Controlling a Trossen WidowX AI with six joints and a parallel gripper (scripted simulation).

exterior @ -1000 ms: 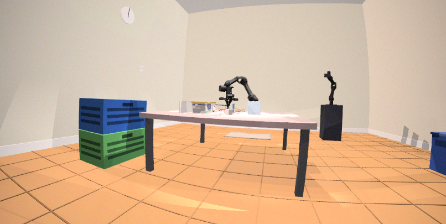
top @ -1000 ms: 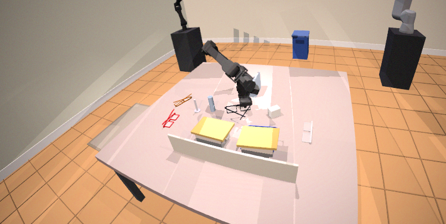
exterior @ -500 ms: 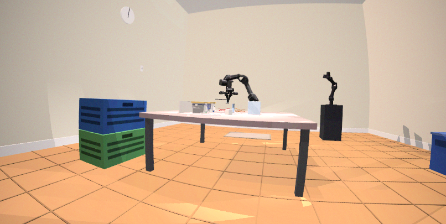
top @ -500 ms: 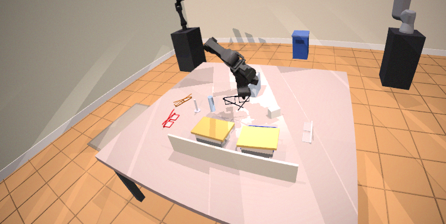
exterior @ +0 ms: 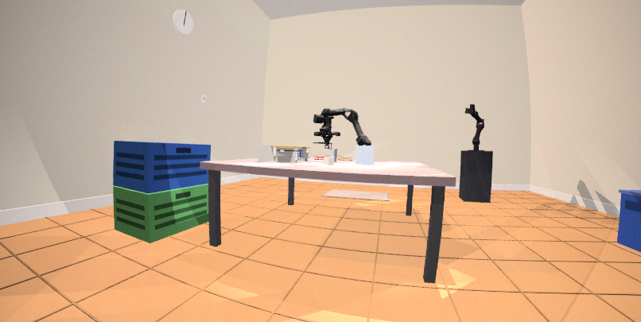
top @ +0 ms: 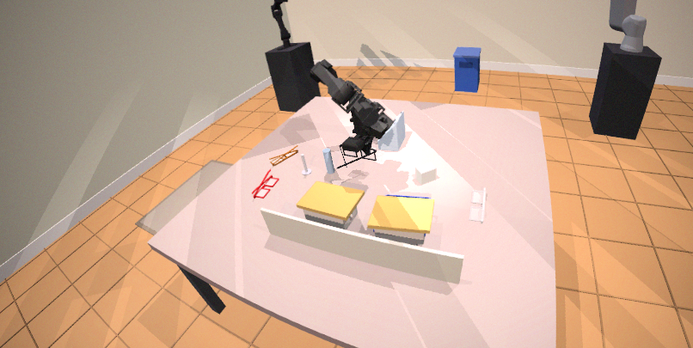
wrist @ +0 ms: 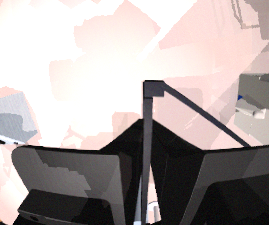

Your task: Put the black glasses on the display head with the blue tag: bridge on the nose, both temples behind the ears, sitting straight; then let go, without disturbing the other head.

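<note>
Now: gripper tip 1 cm past the pale blue cylinder, 19 cm to the left of it and 7 cm above it. Also, from my gripper tip: round stand (3 cm ahead, 28 cm to the right, 10 cm below); then white cube (8 cm behind, 18 cm to the left, 10 cm below); then low white wall (33 cm ahead, 11 cm to the left, 7 cm below).
</note>
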